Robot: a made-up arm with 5 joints.
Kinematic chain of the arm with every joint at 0, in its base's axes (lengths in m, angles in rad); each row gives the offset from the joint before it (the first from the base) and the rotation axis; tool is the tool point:
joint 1: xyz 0 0 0.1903 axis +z
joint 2: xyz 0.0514 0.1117 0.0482 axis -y
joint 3: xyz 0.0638 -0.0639 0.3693 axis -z
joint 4: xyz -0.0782 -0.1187 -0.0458 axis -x
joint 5: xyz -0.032 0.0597 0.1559 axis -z
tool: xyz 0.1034 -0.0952 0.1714
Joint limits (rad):
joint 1: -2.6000..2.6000
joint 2: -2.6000..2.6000
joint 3: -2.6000..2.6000
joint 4: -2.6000..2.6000
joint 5: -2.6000..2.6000
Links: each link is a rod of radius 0.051 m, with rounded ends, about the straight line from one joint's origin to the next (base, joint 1, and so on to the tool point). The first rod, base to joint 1, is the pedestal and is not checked.
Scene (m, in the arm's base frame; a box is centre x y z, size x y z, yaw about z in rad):
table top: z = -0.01
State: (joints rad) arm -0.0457 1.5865 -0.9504 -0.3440 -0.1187
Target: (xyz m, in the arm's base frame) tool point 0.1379 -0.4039 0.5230
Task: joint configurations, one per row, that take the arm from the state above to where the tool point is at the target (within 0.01 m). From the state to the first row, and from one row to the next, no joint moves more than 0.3 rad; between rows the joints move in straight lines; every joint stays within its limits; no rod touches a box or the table.
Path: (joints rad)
1: 0.1722 1.5282 -0.8205 -0.6174 -0.0294
2: 0.3902 1.4700 -0.6907 -0.8908 0.0598
3: 0.6081 1.4117 -0.5608 -1.1641 0.1491
4: 0.8261 1.3534 -0.4310 -1.4375 0.2383

